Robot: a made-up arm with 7 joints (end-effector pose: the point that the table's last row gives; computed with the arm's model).
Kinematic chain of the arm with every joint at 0, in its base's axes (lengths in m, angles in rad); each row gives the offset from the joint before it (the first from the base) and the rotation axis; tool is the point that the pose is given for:
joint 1: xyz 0 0 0.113 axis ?
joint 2: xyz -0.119 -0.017 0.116 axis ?
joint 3: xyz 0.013 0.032 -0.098 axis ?
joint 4: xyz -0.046 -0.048 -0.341 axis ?
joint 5: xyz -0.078 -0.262 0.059 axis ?
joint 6: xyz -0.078 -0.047 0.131 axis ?
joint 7: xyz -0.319 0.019 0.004 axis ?
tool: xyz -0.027 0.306 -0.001
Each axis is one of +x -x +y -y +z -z.
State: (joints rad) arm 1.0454 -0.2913 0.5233 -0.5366 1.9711 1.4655 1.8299
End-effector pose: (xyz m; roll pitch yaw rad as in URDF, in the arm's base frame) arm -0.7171 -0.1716 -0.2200 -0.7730 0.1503 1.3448
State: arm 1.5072 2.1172 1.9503 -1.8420 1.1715 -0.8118 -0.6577
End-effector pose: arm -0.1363 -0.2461 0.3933 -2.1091 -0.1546 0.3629
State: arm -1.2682 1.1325 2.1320 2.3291 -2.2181 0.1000 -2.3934
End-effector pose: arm -0.0685 0.0339 -0.7442 -0.0059 -1.2649 2.3954
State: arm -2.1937 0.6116 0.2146 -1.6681 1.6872 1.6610 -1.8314
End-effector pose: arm -0.2364 -0.6833 0.3987 -2.0041 0.4592 0.6003
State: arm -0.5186 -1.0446 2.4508 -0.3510 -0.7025 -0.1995 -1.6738
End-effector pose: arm -0.2541 0.9153 -0.0114 -0.3641 0.0675 -1.1887
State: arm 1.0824 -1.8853 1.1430 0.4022 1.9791 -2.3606 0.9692
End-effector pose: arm -0.7288 -0.1560 0.6442 0.7769 0.5826 0.7508
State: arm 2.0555 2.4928 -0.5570 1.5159 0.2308 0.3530 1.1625
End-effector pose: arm -0.5461 -0.3294 -0.1604 -2.5679 0.8709 -0.0081
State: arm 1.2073 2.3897 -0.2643 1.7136 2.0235 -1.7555 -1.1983
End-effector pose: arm 0.0653 -0.3510 -0.3969 -1.7097 -0.4062 -2.1834
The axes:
joint 1: +x
joint 2: -y
joint 3: +x
joint 4: +y
joint 5: -z
joint 6: +y
joint 7: +x

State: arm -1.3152 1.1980 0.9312 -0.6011 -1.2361 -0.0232 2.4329
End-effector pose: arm 0.4910 -0.4722 0.4612 1.4755 0.2471 2.4163
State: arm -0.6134 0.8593 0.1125 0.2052 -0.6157 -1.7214 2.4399
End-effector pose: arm 0.2674 -0.7348 0.0747 0.5829 -0.7557 2.8038
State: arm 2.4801 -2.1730 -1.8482 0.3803 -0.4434 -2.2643 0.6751
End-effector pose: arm 0.1536 0.1557 -0.3321 -1.5304 -0.4510 -1.4035
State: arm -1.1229 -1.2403 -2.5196 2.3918 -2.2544 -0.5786 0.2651
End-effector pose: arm 0.5285 0.4664 -0.1573 -1.1678 -0.1371 -1.6522
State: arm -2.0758 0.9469 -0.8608 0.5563 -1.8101 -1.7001 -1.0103
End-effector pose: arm -0.1419 -0.0812 0.5007 -1.0646 1.0584 1.9754
